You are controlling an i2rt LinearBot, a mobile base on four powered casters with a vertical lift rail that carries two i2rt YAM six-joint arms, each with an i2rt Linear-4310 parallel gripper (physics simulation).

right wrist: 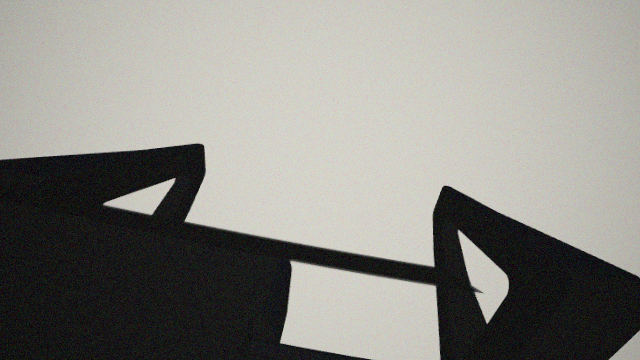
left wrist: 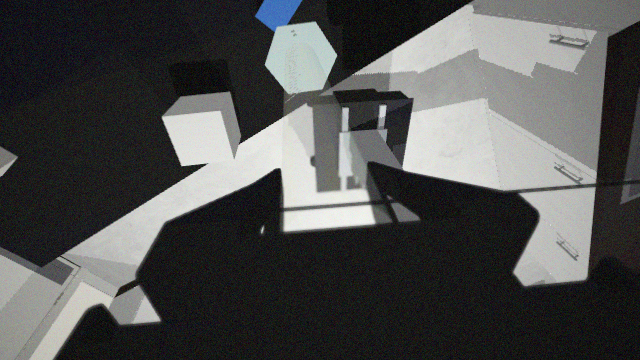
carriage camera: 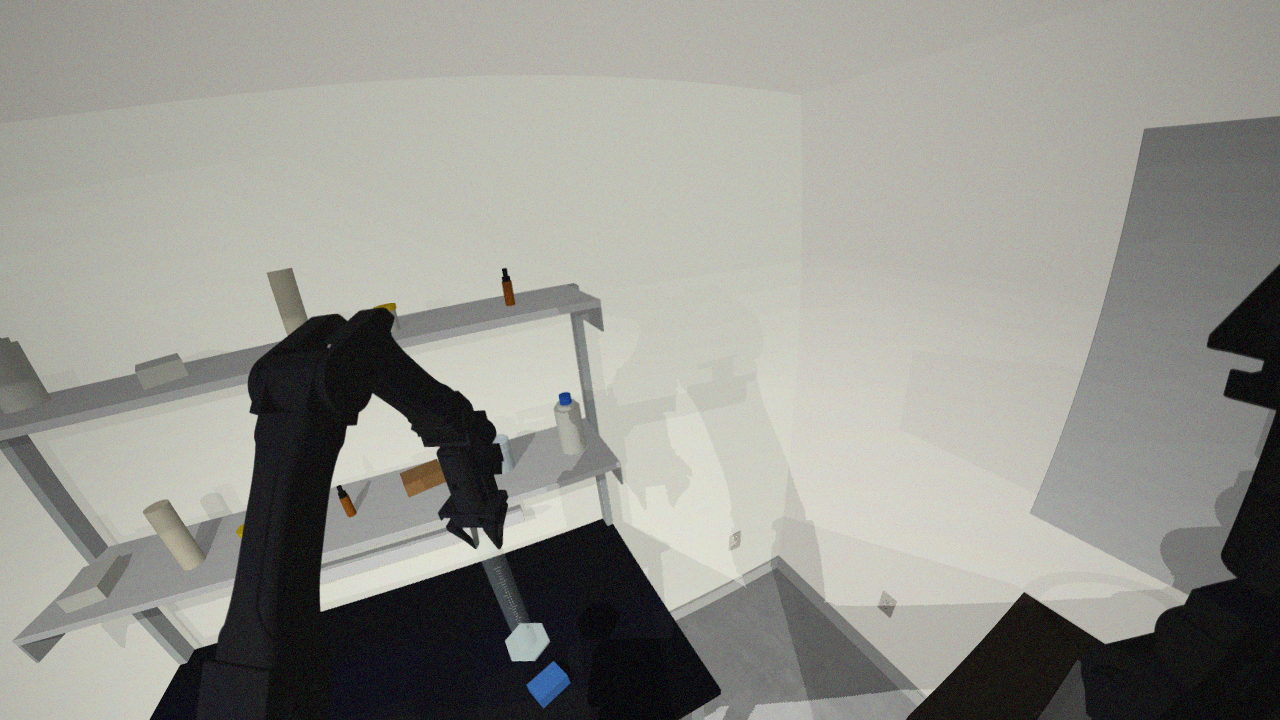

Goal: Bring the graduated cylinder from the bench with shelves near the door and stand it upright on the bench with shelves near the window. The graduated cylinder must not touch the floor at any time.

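Places are measured from the left arm's base along level axes (x left, y up, z ahead), in metres.
Where they show: left gripper, fingertip midpoint: (left wrist: pixel 324 176) (carriage camera: pixel 488 546); right gripper, fingertip midpoint: (right wrist: pixel 319 178).
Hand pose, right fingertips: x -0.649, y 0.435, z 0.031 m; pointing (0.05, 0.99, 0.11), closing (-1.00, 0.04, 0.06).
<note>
After its pixels a point has its place.
The graduated cylinder (carriage camera: pixel 507 591) {x -0.006, y -0.190, z 0.372 m} (left wrist: pixel 301 60) {x 0.010, y -0.264, z 0.409 m} is clear, with a pale hexagonal base that points down. My left gripper (carriage camera: pixel 486 543) {x 0.009, y -0.092, z 0.389 m} (left wrist: pixel 324 176) {x 0.009, y -0.092, z 0.389 m} is shut on its upper part. The base shows over the black top of a bench with shelves (carriage camera: pixel 402 640) {x 0.529, y -0.682, z 0.533 m} (left wrist: pixel 75 125) {x 0.564, y -0.681, z 0.204 m}; I cannot tell whether it touches that top, nor which of the two benches this is. My right gripper (right wrist: pixel 319 178) {x -0.649, y 0.435, z 0.031 m} is open, its fingers wide apart before a plain pale wall, far from the cylinder. The cylinder's upper end is hidden between the left fingers.
A blue block (carriage camera: pixel 548 684) {x 0.025, y -0.642, z 0.427 m} (left wrist: pixel 280 12) {x 0.031, y -0.641, z 0.427 m} lies near the cylinder's base. Pale blocks, one of them a white block (left wrist: pixel 202 135) {x 0.222, y -0.551, z 0.210 m}, show in the left wrist view. The upper shelf (carriage camera: pixel 447 317) {x 0.200, y 0.233, z 0.779 m} and lower shelf (carriage camera: pixel 546 470) {x 0.034, y -0.224, z 0.796 m} behind the bench hold bottles and boxes. A brown surface (carriage camera: pixel 1002 658) {x -1.170, y -0.685, z 0.434 m} shows at lower right.
</note>
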